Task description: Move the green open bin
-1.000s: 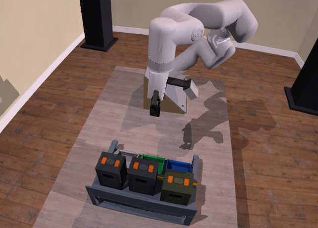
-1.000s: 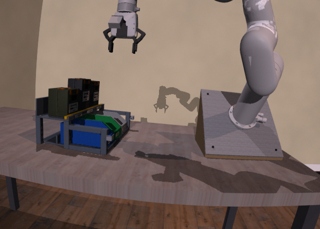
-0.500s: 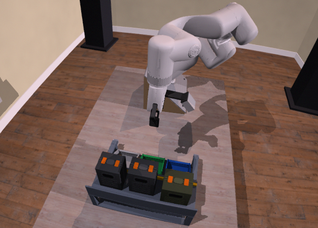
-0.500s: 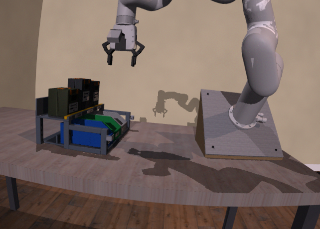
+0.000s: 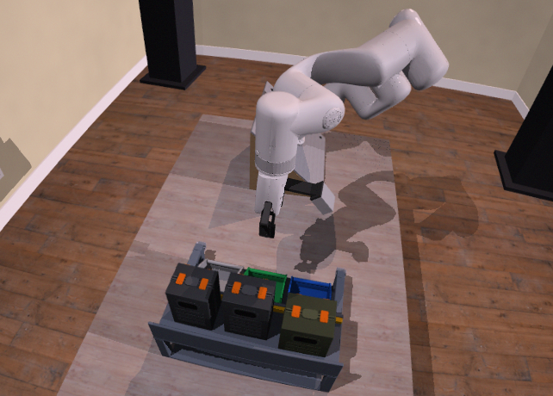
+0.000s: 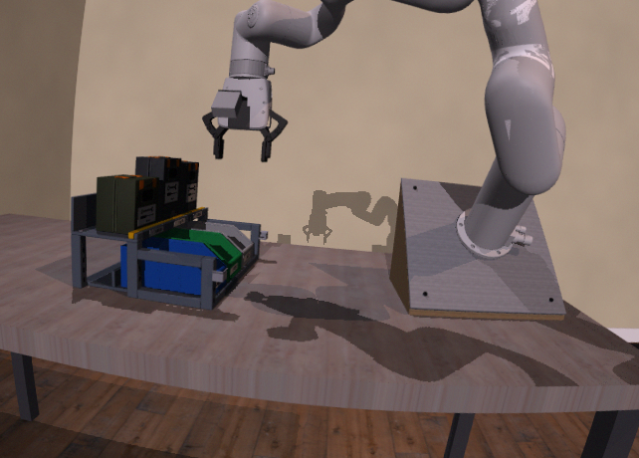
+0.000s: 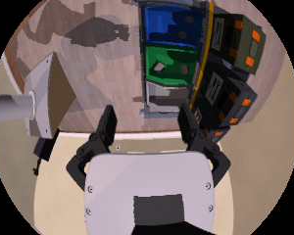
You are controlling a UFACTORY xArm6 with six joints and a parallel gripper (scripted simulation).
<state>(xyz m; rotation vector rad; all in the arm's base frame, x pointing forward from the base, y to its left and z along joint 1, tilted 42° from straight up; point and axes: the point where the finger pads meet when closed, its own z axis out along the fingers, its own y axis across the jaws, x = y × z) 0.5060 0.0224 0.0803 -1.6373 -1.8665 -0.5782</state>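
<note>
My gripper is now 80 mm short of the green open bin, 10 mm to the right of it and 200 mm above it. Round my hand: grey bin 90 mm ahead, 100 mm to the right, 200 mm below; olive box 170 mm ahead, 130 mm to the left, 100 mm below; blue bin 80 mm ahead, 120 mm to the left, 200 mm below.
</note>
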